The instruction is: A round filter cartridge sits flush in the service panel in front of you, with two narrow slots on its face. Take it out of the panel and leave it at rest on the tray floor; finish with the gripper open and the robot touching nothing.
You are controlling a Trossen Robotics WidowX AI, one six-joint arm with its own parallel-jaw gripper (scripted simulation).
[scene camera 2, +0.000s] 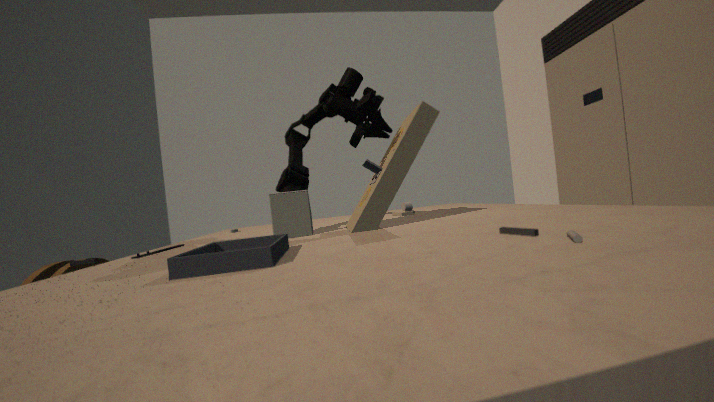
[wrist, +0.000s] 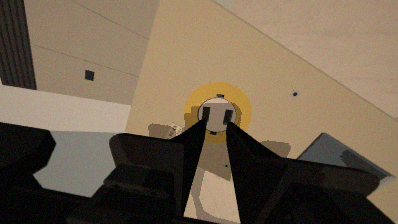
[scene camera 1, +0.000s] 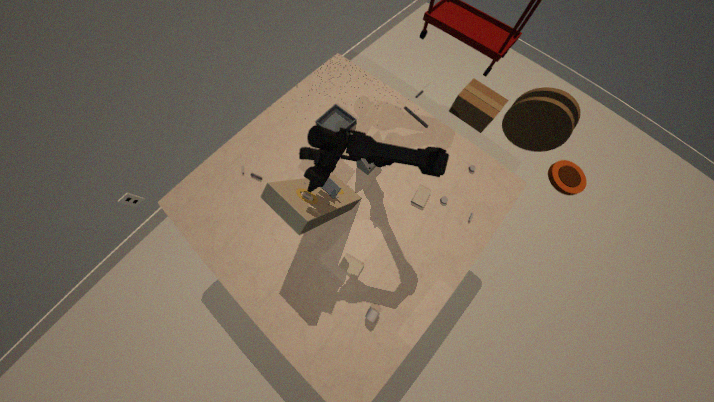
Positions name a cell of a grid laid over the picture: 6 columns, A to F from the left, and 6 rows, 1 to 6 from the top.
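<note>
Gripper (scene camera 2: D3), also in the wrist view (wrist: D4) and scene camera 1 (scene camera 1: C3). Beige service panel (scene camera 2: D4), also in the wrist view (wrist: E3) and scene camera 1 (scene camera 1: C3). Grey tray (scene camera 2: C4), scene camera 1 too (scene camera 1: C2). Round filter cartridge (wrist: D3). Grey flap (wrist: E5).
</note>
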